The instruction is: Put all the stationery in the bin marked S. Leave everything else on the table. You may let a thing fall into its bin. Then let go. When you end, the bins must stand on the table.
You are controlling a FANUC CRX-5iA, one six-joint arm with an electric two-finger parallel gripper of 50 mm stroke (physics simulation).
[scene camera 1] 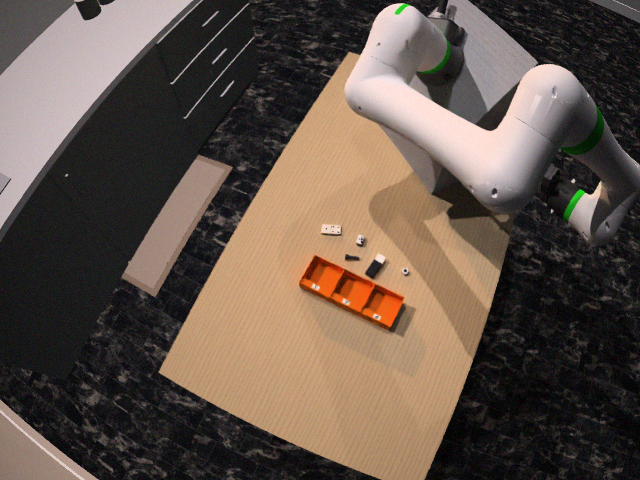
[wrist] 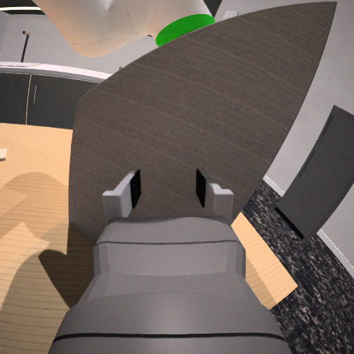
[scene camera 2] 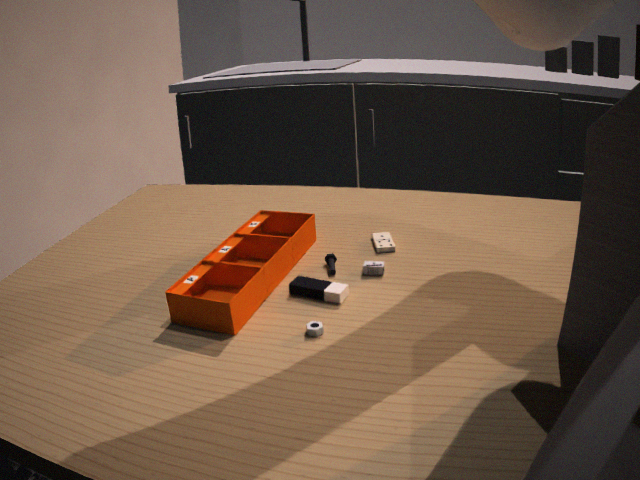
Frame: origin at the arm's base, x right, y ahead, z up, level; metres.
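Where they show: arm's base at its link origin: (scene camera 1: pixel 438 60).
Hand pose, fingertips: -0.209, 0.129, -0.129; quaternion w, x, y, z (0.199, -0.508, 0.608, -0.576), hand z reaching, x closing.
Each offset is from my fingertips to the top centre of the thing, as dx, dy, dz. Level surfaces: height alone.
A black-and-white eraser @[+0.220, +0.353, -0.182] (scene camera 1: pixel 375 265) (scene camera 2: pixel 318 289) lies beside the orange three-compartment bin @[+0.253, +0.447, -0.155] (scene camera 1: pixel 397 311) (scene camera 2: pixel 273 273). A small grey-white block with dark marks, possibly a sharpener @[+0.281, +0.296, -0.183] (scene camera 1: pixel 360 239) (scene camera 2: pixel 373 268), lies farther from the bin. A dark bolt @[+0.285, +0.350, -0.181] (scene camera 1: pixel 351 257) (scene camera 2: pixel 331 263), a metal nut @[+0.141, +0.340, -0.186] (scene camera 1: pixel 405 271) (scene camera 2: pixel 314 328) and a white domino @[+0.363, +0.292, -0.187] (scene camera 1: pixel 331 229) (scene camera 2: pixel 383 242) lie on the table. Each compartment has a white label; the letters are too small to read surely. My gripper (wrist: pixel 167 180) is open and empty, far from these things, facing the robot's pedestal.
The grey-brown pedestal (scene camera 1: pixel 416 155) (scene camera 2: pixel 599 248) (wrist: pixel 180 115) stands close in front of the fingers in the wrist view. The wooden table @[dz -0.195] (scene camera 1: pixel 248 330) (scene camera 2: pixel 129 403) (wrist: pixel 30 270) carries the bin and loose things. Dark cabinets (scene camera 1: pixel 118 149) (scene camera 2: pixel 268 134) stand beyond it.
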